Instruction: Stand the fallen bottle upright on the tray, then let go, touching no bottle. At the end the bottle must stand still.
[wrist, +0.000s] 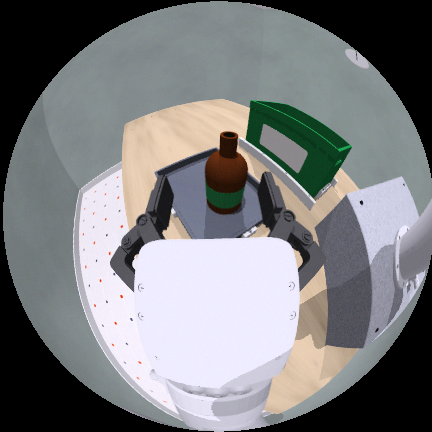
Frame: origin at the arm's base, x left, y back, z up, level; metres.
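Seen in the pictures: gripper, fingertip midpoint: (214, 181).
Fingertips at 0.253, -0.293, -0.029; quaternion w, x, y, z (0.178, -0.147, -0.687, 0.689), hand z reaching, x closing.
Pixels of each thing's top centre, then the offset from my fingertips to it, as dx, dy, dz. "spot": a spot on its surface instead. Level surfaces: height alone.
- brown bottle, top centre: (228, 134) -0.061, -0.077, +0.002
- dark grey tray, surface spot: (187, 192) spot: +0.001, -0.132, -0.152
- green box-like object, top centre: (306, 118) -0.339, -0.123, +0.018
- light rail, top centre: (273, 162) -0.240, -0.117, -0.128
- wooden table, surface height: dz -0.158
A brown bottle (226, 172) with a green band stands upright on the dark grey tray (187, 192), its open mouth facing up. My gripper (214, 181) is open, with one black finger to the left and one to the right in the view. The bottle shows between and beyond the fingers, with a visible gap on each side. No finger is seen touching it. The near part of the tray is hidden behind the white gripper housing.
A green box-like object (300, 145) with a grey panel stands behind the tray at the right, by a light rail (277, 172). A large grey speckled block (347, 265) is at the right. A white dotted board (100, 285) lies at the left of the wooden table (150, 130).
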